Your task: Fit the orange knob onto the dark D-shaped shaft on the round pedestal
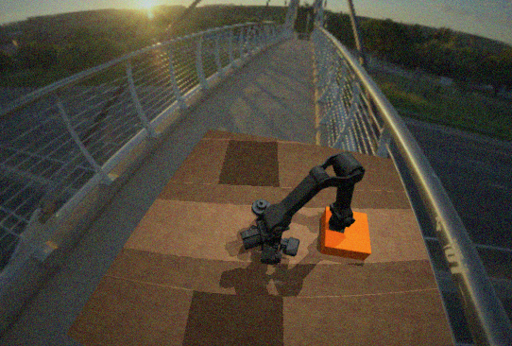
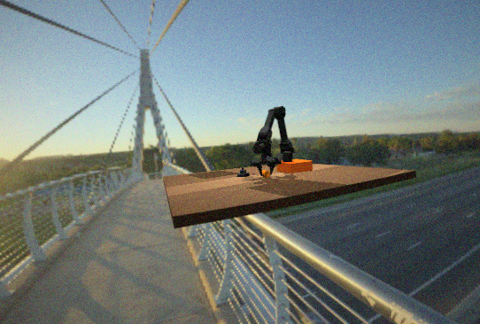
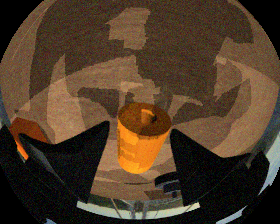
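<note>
My gripper tip is now 10 mm to the left of the orange knob and 10 mm below it. From my gripper tip the other things lie so: dark round pedestal: 170 mm to the right, 100 mm ahead, 20 mm above.
</note>
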